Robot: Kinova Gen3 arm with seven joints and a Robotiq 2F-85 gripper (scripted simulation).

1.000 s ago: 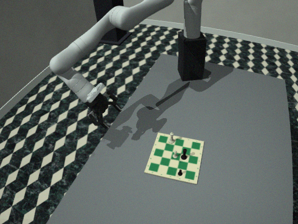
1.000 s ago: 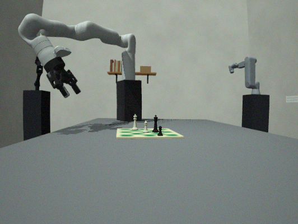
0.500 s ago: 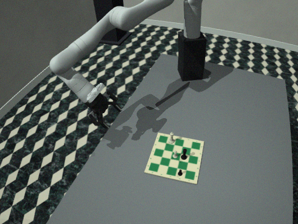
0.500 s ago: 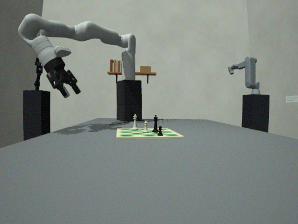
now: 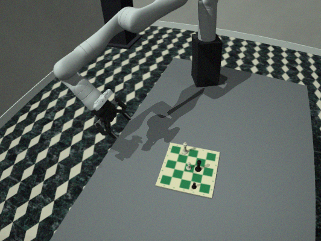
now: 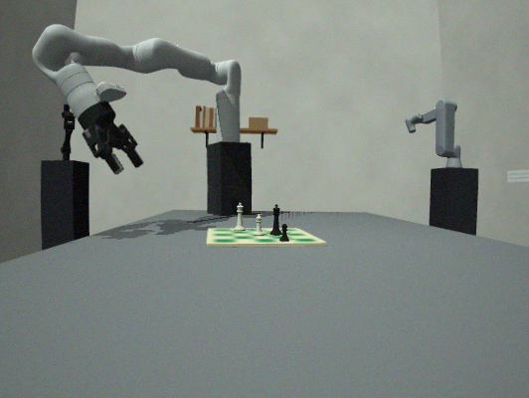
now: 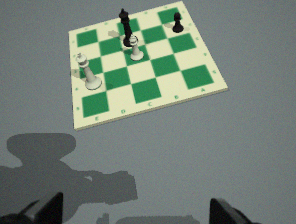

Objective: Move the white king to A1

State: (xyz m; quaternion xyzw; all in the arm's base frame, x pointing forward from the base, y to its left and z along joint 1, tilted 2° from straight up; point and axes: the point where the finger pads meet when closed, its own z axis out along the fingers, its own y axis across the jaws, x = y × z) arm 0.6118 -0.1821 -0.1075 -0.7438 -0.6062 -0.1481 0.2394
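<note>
Right now my hand is 230 mm to the right of the white king, 110 mm above it and 70 mm past it. The rest, counted from my hand: small white piece 280 mm to the left, 120 mm below; tall black piece 310 mm to the left, 110 mm below, 10 mm behind; chessboard 280 mm to the left, 140 mm below.
</note>
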